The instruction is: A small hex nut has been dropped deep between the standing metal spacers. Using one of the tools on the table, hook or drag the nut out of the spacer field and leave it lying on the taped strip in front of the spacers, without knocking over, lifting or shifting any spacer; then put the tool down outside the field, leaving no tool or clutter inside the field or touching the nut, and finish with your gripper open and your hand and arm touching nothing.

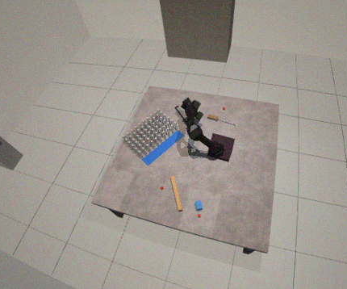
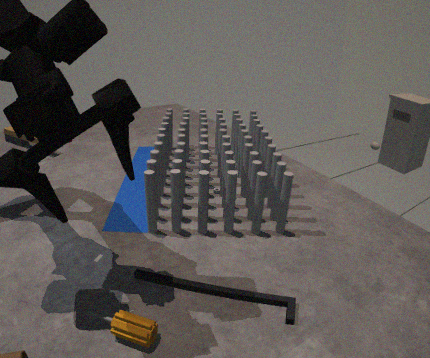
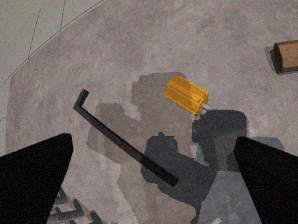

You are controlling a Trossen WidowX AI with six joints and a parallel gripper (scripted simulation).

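Now: the brown-handled tool 28 cm behind my gripper tip, 5 cm to the right of it and 14 cm below it. Also, from my gripper tip: blue taped strip (17 cm ahead, 32 cm to the left, 15 cm below); then blue block (23 cm behind, 74 cm to the left, 13 cm below); then screwdriver (1 cm behind, 7 cm to the right, 13 cm below).
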